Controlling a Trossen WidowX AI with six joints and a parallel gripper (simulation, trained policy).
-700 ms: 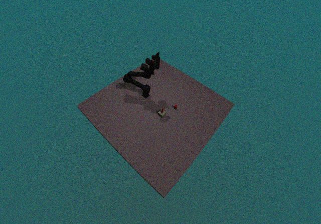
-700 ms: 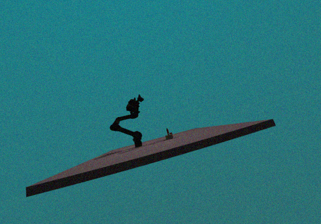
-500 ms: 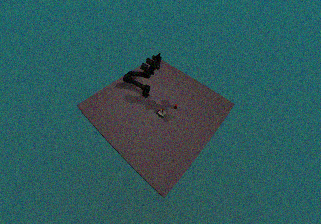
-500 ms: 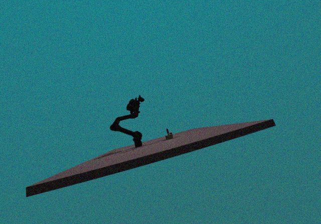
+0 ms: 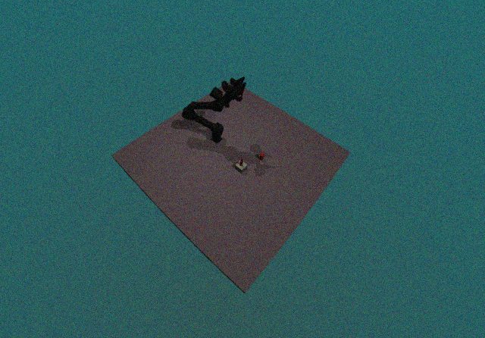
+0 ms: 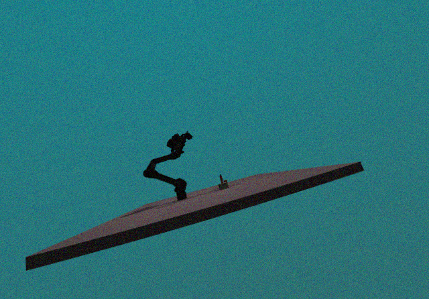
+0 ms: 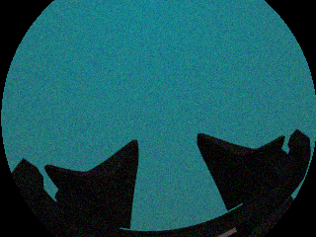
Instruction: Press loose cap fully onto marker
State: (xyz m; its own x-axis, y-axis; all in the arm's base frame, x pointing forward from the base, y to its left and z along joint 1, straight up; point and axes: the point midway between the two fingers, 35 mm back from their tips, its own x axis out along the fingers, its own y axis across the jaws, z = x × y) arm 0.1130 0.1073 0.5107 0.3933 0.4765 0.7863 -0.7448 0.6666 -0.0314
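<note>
My gripper tip is 240 mm short of the red cap, 30 mm to the left of it and 510 mm above it. Round my gripper tip: pale holder block: 190 mm ahead, 200 mm to the right, 520 mm below.
</note>
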